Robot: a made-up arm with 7 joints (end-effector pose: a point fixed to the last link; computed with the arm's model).
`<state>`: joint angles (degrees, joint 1 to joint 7).
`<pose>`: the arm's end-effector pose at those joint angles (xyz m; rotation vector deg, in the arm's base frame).
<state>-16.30 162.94 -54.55 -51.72 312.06 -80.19 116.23</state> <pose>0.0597 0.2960 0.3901 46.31 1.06 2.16</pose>
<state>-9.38 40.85 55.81 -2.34 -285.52 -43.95 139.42</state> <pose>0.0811 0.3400 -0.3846 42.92 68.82 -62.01</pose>
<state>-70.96 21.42 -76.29 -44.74 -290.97 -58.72 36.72</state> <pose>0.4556 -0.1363 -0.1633 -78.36 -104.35 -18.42</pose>
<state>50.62 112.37 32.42 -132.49 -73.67 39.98 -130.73</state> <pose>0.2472 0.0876 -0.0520 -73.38 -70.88 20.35</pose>
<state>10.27 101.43 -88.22 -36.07 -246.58 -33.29 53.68</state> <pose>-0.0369 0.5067 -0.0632 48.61 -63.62 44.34</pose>
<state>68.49 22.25 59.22 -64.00 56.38 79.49 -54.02</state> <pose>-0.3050 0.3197 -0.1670 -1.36 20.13 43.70</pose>
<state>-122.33 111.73 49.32 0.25 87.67 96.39 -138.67</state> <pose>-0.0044 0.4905 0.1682 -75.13 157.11 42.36</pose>
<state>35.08 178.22 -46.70 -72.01 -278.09 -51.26 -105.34</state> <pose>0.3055 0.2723 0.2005 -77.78 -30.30 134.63</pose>
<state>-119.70 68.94 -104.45 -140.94 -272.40 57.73 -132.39</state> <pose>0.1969 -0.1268 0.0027 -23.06 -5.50 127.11</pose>
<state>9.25 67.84 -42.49 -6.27 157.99 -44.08 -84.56</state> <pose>-0.0410 0.4756 -0.2092 106.95 -6.42 25.90</pose>
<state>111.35 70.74 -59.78 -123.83 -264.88 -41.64 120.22</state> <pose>-0.2891 -0.0530 -0.0602 -24.39 -5.69 -161.04</pose>
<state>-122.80 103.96 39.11 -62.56 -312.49 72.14 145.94</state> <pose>-0.2128 0.3512 0.2388 156.10 27.60 -30.48</pose>
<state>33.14 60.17 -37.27 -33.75 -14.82 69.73 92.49</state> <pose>-0.1345 0.3772 -0.3221 105.88 11.37 25.30</pose>
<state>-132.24 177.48 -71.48 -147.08 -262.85 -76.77 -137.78</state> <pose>-0.0003 0.1476 0.1487 -133.00 42.52 -37.54</pose>
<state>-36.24 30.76 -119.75 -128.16 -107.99 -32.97 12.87</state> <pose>-0.0309 -0.1377 -0.2463 35.26 66.82 88.46</pose>
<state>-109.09 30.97 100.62 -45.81 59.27 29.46 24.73</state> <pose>0.4005 0.2342 0.1902 145.52 55.70 -58.54</pose>
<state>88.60 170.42 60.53 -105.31 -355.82 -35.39 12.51</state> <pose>0.3051 -0.0797 -0.1824 -46.57 -60.59 -143.44</pose>
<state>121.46 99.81 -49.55 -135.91 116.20 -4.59 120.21</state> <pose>-0.2507 0.0332 -0.0252 -66.27 -46.11 -136.37</pose>
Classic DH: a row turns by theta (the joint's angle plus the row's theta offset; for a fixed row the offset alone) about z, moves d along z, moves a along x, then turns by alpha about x. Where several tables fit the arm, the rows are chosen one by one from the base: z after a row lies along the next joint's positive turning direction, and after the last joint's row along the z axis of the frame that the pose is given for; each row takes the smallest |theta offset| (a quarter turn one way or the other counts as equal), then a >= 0, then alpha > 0; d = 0 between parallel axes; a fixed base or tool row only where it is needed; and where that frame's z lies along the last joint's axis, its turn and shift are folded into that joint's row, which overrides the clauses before.
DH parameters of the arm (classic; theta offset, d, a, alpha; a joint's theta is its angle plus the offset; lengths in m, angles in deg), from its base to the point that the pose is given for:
base (fixed): 0 0 0 -70
joint 1: 90 0 0 90
joint 2: 70 0 0 -90
joint 3: -90 -0.236 0.0265 -90
joint 4: 0 0 -0.0342 90
joint 5: 0 -0.2826 0 -90
joint 6: 0 0 0 90
joint 7: 0 0 0 0

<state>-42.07 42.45 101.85 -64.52 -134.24 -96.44 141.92</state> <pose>0.1330 0.4446 -0.0821 -34.41 -87.95 30.64</pose>
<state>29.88 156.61 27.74 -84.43 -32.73 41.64 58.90</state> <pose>0.3898 0.0482 0.1640 115.13 -81.85 -75.20</pose>
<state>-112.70 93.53 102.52 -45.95 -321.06 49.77 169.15</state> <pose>-0.0410 0.4878 0.1078 127.01 -61.97 30.16</pose>
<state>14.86 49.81 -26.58 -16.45 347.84 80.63 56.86</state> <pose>-0.0555 0.3739 -0.3599 101.06 47.26 29.70</pose>
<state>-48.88 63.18 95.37 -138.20 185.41 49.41 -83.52</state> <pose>-0.1117 0.1718 0.1345 -9.45 106.22 79.56</pose>
